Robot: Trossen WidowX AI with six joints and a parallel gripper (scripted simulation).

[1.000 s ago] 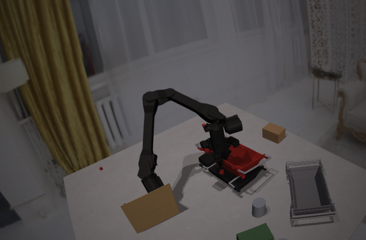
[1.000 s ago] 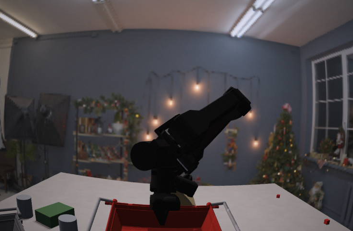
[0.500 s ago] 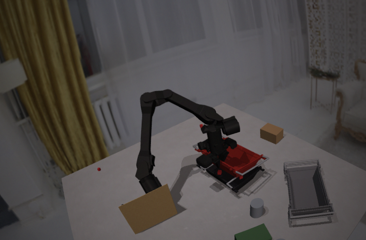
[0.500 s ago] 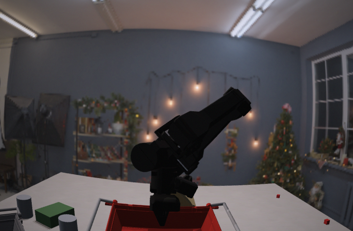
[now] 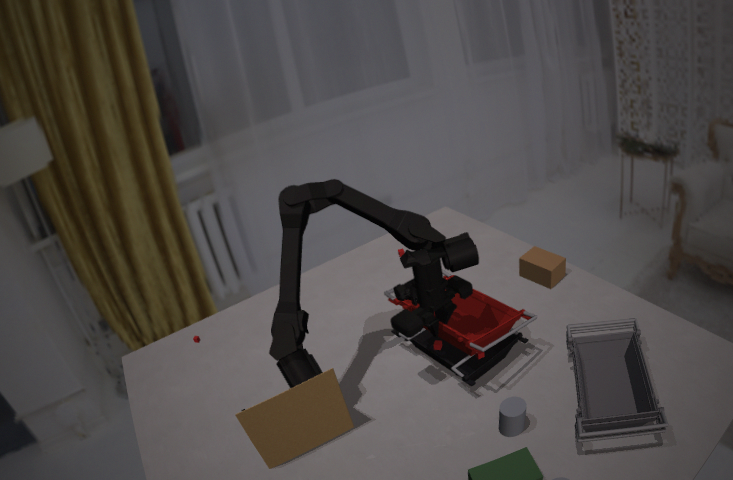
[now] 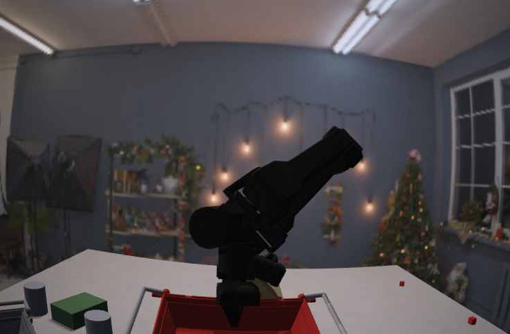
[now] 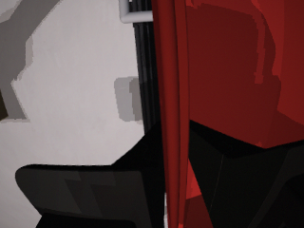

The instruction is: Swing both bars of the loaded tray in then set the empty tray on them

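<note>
The red tray lies 7 cm ahead of my gripper tip and 2 cm above it. The rest, counted from my gripper tip: tan box 44 cm ahead, 7 cm below, 3 cm to the left; green block 36 cm to the right, 15 cm behind, 8 cm below.
</note>
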